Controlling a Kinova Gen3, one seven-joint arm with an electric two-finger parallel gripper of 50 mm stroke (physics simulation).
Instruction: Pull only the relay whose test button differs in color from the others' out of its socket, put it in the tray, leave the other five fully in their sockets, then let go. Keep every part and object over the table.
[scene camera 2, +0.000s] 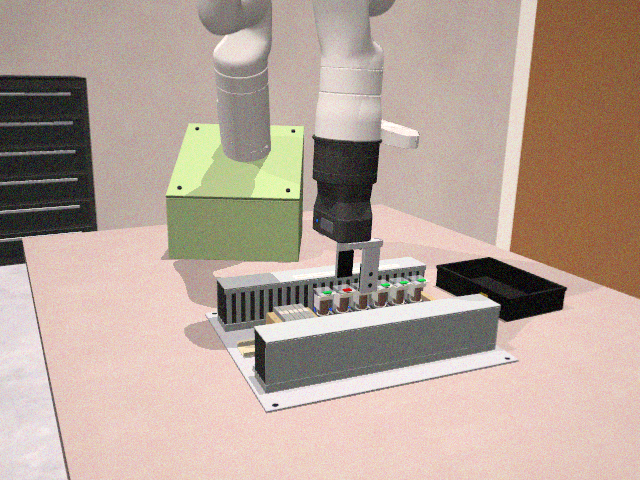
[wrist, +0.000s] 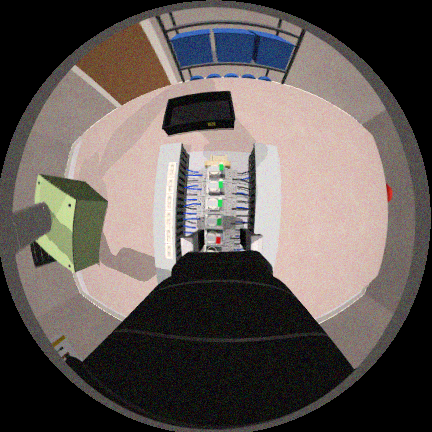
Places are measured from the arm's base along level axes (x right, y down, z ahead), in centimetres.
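Pixels of known places: gripper, fingertip midpoint: (scene camera 2: 355, 283) (wrist: 221, 236); arm's base at its link origin: (scene camera 2: 247, 148) (wrist: 43, 216).
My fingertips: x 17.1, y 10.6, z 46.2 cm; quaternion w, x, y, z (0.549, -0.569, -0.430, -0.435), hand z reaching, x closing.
Note:
Ahead of a thing's pixels: the offset from my fingertips to its top centre. "spot": to the spot under its first point.
The relay with the red button @[dx +0.3, dy +0.9, dz -1.5 cm] (scene camera 2: 343, 300) (wrist: 212, 237) stands in the row, second from the left in the scene view. Green buttons show on other relays, such as the left end relay @[dx +2.9, dy +0.9, dz -2.4 cm] (scene camera 2: 324, 303) and the far end relay @[dx -10.0, dy +0.9, dz +2.1 cm] (scene camera 2: 416, 291) (wrist: 215, 171). The third relay's button is hidden behind a finger in the scene view. My gripper (scene camera 2: 356, 283) (wrist: 221, 236) is open and empty. Its fingers point down on opposite sides of the row, near the red-button relay in the wrist view. The black tray @[dx -28.6, dy +4.3, dz +3.1 cm] (scene camera 2: 535, 303) (wrist: 186, 128) stands beyond the row's far end.
Two grey slotted ducts, the near one @[dx +1.9, dy +1.5, dz +6.7 cm] (scene camera 2: 382, 346) (wrist: 267, 200) and the far one (scene camera 2: 253, 304) (wrist: 169, 152), flank the row on a white plate @[spot: dx +13.8, dy +7.5, dz +6.6 cm] (scene camera 2: 305, 395). Blue and dark wires @[spot: dx -6.3, dy +7.5, dz -4.4 cm] (wrist: 192, 204) run beside the sockets. A green box (scene camera 2: 235, 227) (wrist: 90, 227) stands behind at the arm's base.

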